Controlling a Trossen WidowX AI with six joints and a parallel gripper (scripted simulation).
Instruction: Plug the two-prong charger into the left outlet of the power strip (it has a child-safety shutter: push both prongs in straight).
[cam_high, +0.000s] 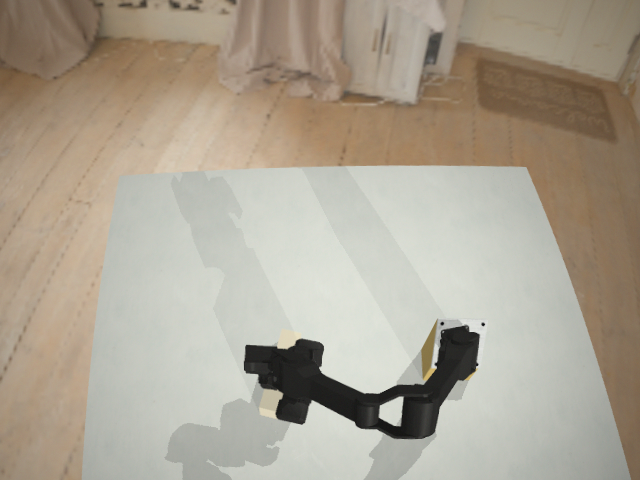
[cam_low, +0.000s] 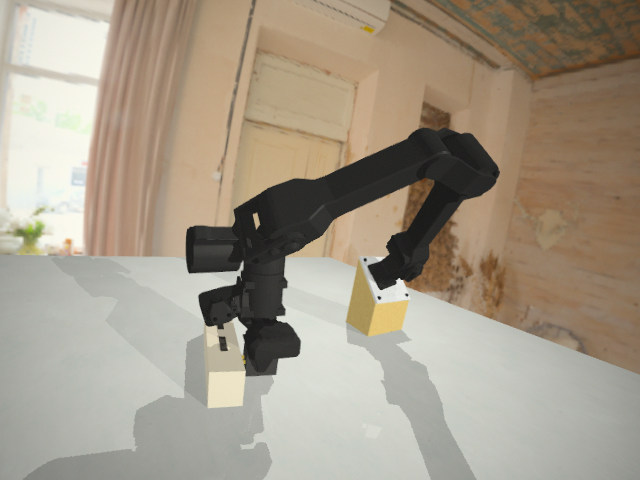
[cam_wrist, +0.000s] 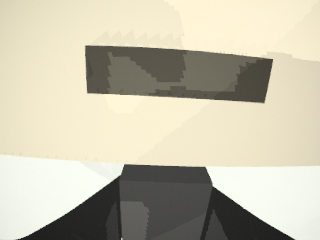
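Right now my gripper tip is 1 cm to the left of the dark grey charger, 1 cm below it and 1 cm short of it.
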